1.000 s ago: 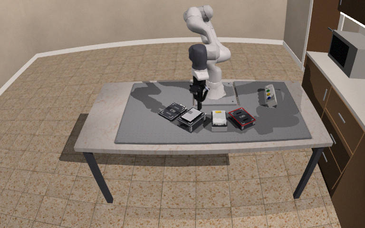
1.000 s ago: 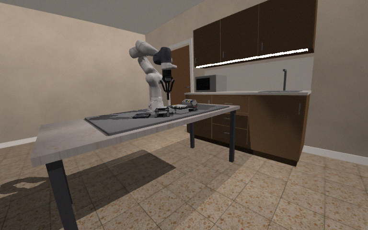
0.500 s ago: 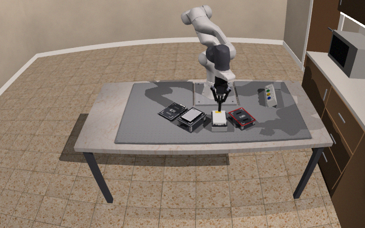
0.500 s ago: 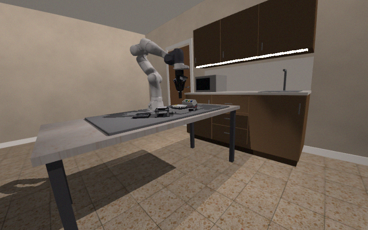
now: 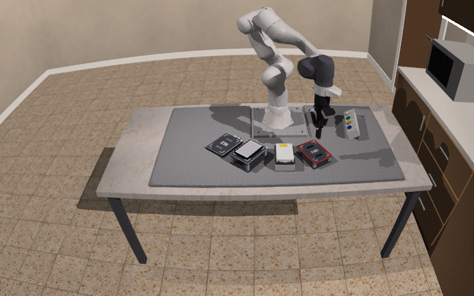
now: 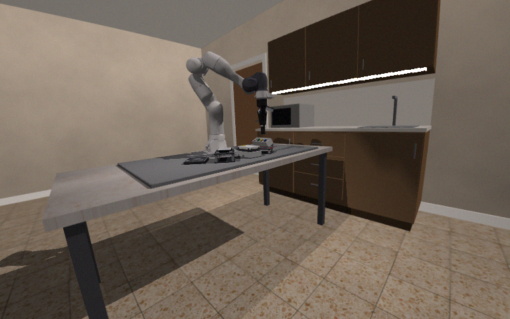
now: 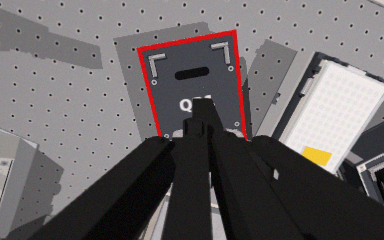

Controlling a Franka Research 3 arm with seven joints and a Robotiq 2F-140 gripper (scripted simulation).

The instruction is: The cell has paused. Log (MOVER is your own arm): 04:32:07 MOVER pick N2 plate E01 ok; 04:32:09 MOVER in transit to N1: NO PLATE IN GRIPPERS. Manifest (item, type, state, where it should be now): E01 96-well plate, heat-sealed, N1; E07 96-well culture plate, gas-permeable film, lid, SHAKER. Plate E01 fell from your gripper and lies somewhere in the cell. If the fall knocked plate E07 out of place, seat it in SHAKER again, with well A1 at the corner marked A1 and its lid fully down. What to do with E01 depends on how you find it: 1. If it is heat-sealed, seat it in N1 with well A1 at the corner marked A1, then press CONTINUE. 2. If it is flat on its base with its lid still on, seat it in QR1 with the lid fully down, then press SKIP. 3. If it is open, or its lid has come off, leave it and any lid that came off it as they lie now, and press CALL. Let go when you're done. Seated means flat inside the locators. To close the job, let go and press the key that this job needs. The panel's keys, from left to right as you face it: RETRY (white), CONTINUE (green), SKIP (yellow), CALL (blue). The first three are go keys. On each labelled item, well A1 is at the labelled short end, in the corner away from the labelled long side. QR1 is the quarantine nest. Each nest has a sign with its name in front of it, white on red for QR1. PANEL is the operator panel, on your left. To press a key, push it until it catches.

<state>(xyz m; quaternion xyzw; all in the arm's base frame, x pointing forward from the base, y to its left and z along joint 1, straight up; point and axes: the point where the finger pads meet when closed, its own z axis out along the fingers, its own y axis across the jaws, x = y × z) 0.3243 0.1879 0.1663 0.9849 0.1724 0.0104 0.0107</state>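
Now: hand 300 mm past the green continue key, 240 mm to the right of it and 100 mm above it. The rest, counted from my hand: yellow key: 250 mm behind, 230 mm to the left, 100 mm below; blue CALL key: 200 mm behind, 230 mm to the left, 100 mm below; A1 mark: 20 mm behind, 260 mm to the right, 110 mm below.
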